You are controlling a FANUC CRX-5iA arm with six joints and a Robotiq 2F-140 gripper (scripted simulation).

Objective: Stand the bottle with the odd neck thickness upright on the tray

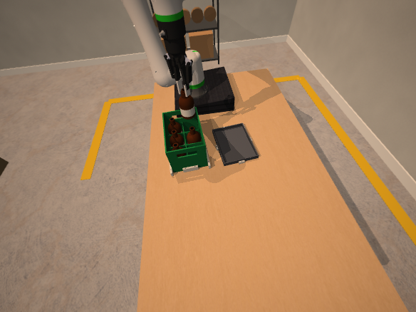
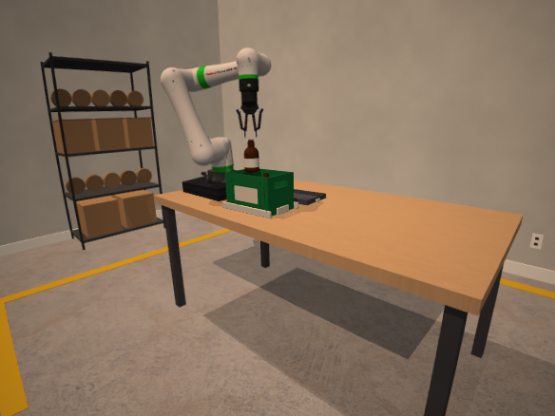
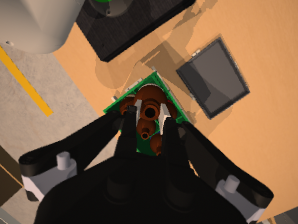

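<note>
My hand is 90 mm above the glass bottle. From my hand the other things lie so: dark grey tray (320 mm below, 220 mm to the left, 120 mm ahead); then green crate (250 mm below, 90 mm ahead, 50 mm to the right).
</note>
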